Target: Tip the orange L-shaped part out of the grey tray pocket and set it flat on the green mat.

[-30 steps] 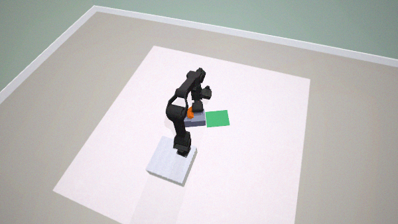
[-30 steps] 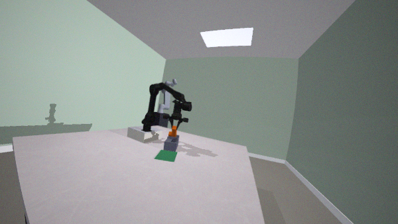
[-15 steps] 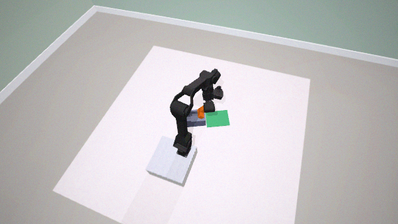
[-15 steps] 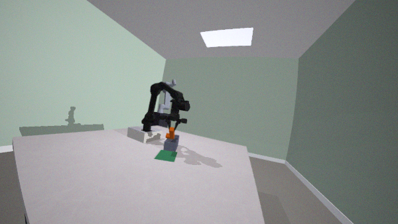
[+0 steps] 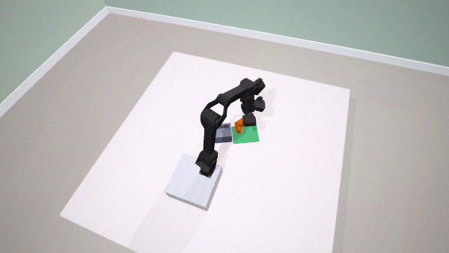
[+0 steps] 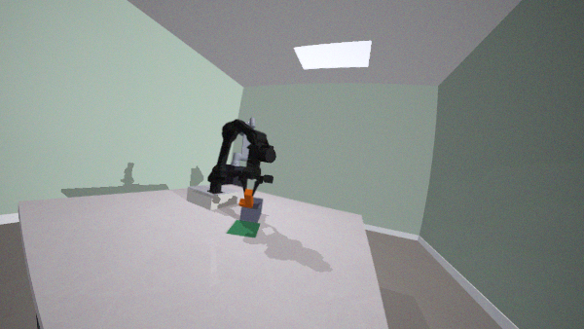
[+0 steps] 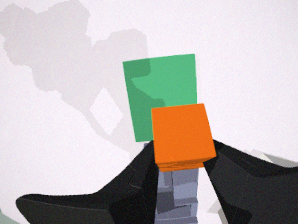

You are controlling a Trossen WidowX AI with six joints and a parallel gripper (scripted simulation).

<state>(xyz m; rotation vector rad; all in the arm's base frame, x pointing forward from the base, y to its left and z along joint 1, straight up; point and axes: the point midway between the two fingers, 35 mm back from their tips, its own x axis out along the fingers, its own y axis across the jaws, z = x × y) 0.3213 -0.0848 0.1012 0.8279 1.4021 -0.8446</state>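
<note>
Now: the green mat 17 cm below my gripper tip and 1 cm to the left of it. The rest, counted from my gripper tip: orange L-shaped part: 3 cm below, 3 cm behind, 2 cm to the left.
</note>
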